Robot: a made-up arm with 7 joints. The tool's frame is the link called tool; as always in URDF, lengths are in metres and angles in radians. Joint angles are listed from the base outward.
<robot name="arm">
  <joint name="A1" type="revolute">
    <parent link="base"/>
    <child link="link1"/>
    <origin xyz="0 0.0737 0"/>
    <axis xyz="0 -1 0"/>
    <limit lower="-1.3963" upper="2"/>
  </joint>
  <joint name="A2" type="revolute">
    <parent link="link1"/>
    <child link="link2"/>
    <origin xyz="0 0.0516 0"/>
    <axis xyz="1 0 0"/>
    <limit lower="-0.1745" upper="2"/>
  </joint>
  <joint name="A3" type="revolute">
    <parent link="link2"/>
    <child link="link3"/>
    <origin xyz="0 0 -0.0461"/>
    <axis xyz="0 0 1"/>
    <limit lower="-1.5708" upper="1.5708"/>
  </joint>
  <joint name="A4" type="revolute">
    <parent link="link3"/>
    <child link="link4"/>
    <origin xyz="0 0 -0.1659"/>
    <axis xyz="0 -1 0"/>
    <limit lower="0" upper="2.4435"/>
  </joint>
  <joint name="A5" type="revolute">
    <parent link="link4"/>
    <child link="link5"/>
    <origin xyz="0 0 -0.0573"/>
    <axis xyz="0 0 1"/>
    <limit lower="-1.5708" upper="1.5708"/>
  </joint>
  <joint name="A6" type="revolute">
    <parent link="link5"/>
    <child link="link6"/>
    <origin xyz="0 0 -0.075"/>
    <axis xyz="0 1 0"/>
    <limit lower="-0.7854" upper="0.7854"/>
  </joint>
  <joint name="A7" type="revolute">
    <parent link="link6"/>
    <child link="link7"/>
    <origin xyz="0 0 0"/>
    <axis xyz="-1 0 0"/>
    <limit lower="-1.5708" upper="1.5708"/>
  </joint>
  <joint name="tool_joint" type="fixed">
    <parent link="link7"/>
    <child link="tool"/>
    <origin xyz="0 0 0"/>
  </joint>
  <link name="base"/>
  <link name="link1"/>
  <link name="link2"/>
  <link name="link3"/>
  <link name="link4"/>
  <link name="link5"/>
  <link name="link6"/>
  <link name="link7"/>
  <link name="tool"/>
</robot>
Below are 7 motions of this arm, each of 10 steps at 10 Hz.
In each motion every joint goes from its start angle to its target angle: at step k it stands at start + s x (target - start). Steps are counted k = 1, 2, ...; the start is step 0. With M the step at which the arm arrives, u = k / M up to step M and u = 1 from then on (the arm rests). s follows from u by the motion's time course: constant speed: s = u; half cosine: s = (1 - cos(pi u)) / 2; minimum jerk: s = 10 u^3 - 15 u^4 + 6 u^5.
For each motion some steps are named. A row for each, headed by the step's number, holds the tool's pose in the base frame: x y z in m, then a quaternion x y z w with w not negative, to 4 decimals.
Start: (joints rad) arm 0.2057 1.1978 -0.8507 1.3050 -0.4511 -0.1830 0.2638
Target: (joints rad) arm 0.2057 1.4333 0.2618 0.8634 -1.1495 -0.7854 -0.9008
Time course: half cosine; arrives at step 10
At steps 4, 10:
4: 0.1319 0.3642 -0.1037 0.4327 -0.3579 -0.7088 0.4270
10: 0.0982 0.4240 0.0051 0.6838 -0.4782 -0.5405 0.1080

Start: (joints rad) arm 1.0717 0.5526 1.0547 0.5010 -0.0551 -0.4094 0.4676
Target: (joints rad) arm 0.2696 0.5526 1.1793 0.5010 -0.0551 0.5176 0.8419
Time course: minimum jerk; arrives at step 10
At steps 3, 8, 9, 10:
3: 0.2197 0.3451 -0.1228 0.0785 -0.8160 0.2918 0.4928
8: 0.1007 0.3473 -0.2285 -0.1550 -0.4720 0.3870 0.7768
9: 0.0912 0.3475 -0.2323 -0.1683 -0.4468 0.3986 0.7830
10: 0.0895 0.3475 -0.2330 -0.1706 -0.4424 0.4007 0.7839

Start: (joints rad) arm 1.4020 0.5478 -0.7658 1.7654 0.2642 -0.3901 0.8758
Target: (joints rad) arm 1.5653 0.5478 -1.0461 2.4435 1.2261 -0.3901 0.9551
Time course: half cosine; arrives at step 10
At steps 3, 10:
3: 0.2014 0.1348 0.0583 0.0975 0.6455 0.7493 0.1110
10: 0.1330 0.1201 0.0419 0.4954 0.3893 0.7287 0.2684

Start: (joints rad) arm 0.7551 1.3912 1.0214 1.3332 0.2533 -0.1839 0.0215
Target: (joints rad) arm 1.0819 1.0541 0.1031 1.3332 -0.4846 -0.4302 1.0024
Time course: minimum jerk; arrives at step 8
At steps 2, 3, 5, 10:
2: 0.0199 0.3847 0.0891 0.5820 -0.8084 0.0822 0.0306
3: 0.0459 0.3835 0.0829 0.5997 -0.7893 -0.0332 0.1274
5: 0.1155 0.3653 0.0685 0.5672 -0.6601 -0.3574 0.3388
10: 0.1560 0.3432 0.0619 0.5131 -0.5150 -0.5447 0.4182

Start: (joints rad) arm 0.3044 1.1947 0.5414 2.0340 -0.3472 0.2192 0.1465
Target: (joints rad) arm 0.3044 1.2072 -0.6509 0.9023 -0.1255 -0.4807 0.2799
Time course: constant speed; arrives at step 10
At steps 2, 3, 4, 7, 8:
2: 0.1262 0.3078 0.0079 0.5840 -0.6288 -0.3672 0.3588
3: 0.1378 0.3163 -0.0079 0.5416 -0.6082 -0.4104 0.4102
4: 0.1465 0.3247 -0.0257 0.4976 -0.5829 -0.4498 0.4586
7: 0.1519 0.3501 -0.0836 0.3637 -0.4809 -0.5442 0.5833
8: 0.1467 0.3590 -0.1016 0.3207 -0.4394 -0.5680 0.6176

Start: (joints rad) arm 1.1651 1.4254 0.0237 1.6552 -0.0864 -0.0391 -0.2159
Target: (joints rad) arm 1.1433 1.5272 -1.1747 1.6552 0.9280 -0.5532 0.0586
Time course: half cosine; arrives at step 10
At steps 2, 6, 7, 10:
2: 0.0879 0.3227 0.1051 0.6243 -0.7647 -0.1480 0.0599
6: 0.1361 0.3184 0.0438 0.2839 -0.8389 -0.3438 0.3123
7: 0.1403 0.3189 0.0236 0.1970 -0.8367 -0.3480 0.3743
10: 0.1396 0.3207 -0.0077 0.0801 -0.8228 -0.3228 0.4608

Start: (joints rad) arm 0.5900 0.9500 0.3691 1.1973 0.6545 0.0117 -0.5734
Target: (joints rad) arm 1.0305 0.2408 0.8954 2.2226 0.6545 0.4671 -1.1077
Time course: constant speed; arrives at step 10
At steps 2, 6, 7, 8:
2: 0.1648 0.3358 -0.0197 0.2566 -0.7807 0.4781 0.3100
6: 0.1524 0.2859 -0.0008 0.1115 -0.7691 0.6052 0.1726
7: 0.1464 0.2739 0.0013 0.0788 -0.7560 0.6348 0.1389
8: 0.1400 0.2618 0.0021 0.0479 -0.7390 0.6635 0.1062

